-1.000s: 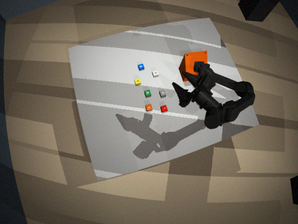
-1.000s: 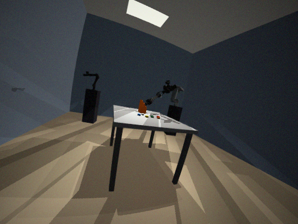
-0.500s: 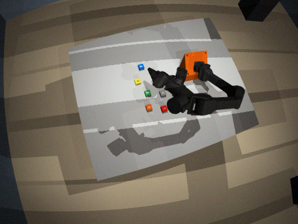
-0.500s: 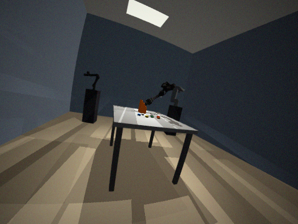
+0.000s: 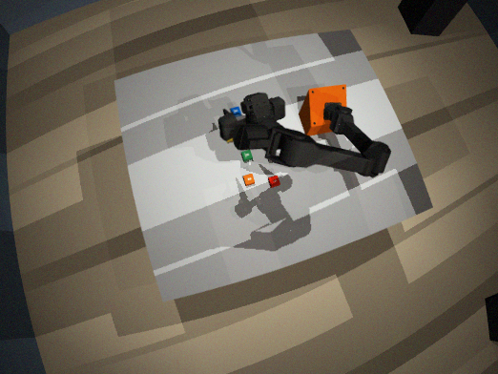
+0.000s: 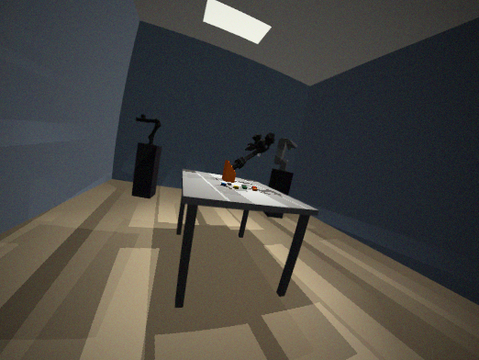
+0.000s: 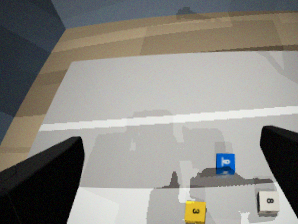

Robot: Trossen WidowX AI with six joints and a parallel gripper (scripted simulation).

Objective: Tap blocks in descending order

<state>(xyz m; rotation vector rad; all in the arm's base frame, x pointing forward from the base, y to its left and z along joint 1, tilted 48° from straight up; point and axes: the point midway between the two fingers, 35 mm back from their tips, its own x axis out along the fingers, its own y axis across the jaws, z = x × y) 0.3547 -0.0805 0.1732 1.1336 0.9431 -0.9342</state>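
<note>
Right now my gripper tip is 310 mm above the blue block, 130 mm to the left of it and 20 mm past it. The rest, counted from my gripper tip: yellow block 310 mm below, 40 mm to the right, 10 mm ahead; white block 310 mm below, 100 mm behind, 80 mm to the right; green block 310 mm below, 40 mm to the left, 40 mm behind.
</note>
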